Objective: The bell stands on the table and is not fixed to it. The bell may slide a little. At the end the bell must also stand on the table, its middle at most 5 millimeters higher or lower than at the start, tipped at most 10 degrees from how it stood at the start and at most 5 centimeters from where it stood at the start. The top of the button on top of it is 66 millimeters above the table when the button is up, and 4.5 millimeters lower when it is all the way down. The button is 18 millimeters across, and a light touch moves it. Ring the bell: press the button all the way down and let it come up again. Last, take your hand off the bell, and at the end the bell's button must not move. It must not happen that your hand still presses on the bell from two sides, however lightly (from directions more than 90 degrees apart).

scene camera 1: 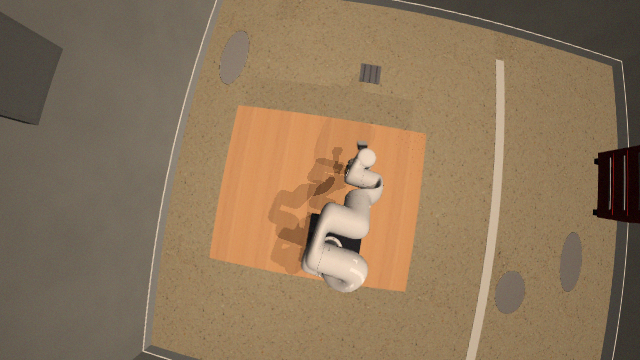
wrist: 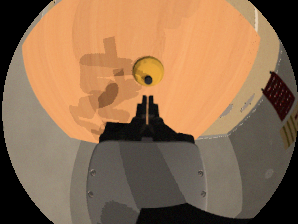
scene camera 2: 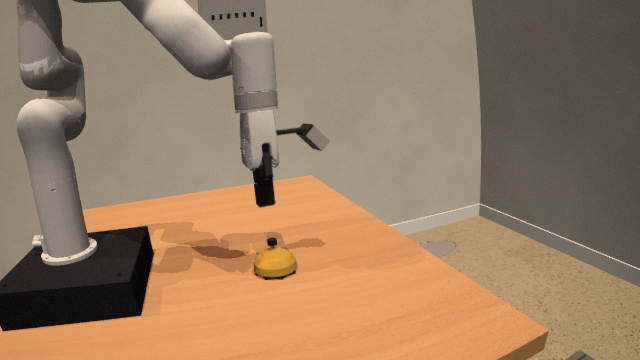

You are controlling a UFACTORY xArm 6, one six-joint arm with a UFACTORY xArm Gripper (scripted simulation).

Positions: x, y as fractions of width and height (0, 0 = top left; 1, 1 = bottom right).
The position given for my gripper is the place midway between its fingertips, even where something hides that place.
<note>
I see my gripper (scene camera 2: 0.41, 0.57) and a yellow bell (scene camera 2: 0.42, 0.73).
The yellow bell shows as well in the wrist view (wrist: 0.49, 0.30). My gripper shows as well in the wrist view (wrist: 0.49, 0.46).
</note>
